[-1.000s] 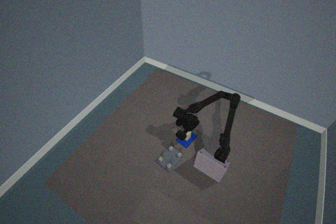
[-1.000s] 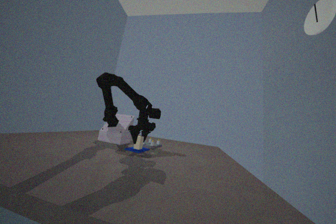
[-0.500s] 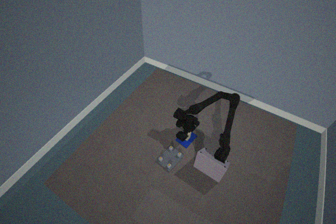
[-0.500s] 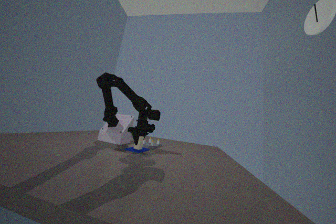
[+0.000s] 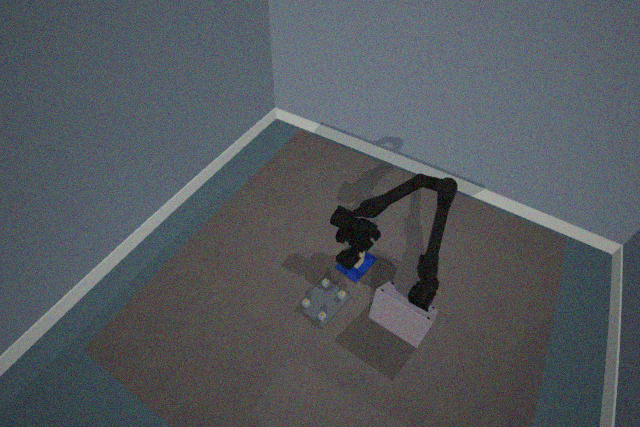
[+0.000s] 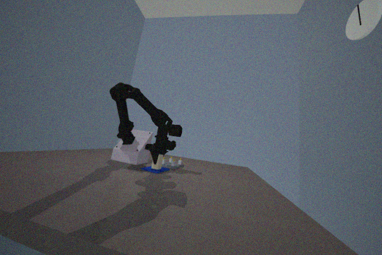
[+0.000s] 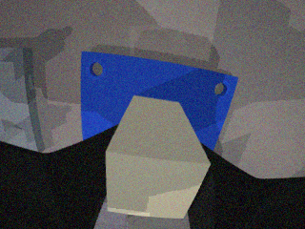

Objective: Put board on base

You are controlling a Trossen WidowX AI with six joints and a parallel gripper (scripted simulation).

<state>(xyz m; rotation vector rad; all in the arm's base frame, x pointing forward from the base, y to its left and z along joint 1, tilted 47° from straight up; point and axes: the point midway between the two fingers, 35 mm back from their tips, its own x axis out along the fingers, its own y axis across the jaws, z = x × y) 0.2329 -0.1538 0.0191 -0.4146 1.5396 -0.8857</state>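
Right now the grey base is 40 mm ahead of my gripper tip, 190 mm to the left of it and 30 mm below it. Also, from my gripper tip: blue board (10 mm below).
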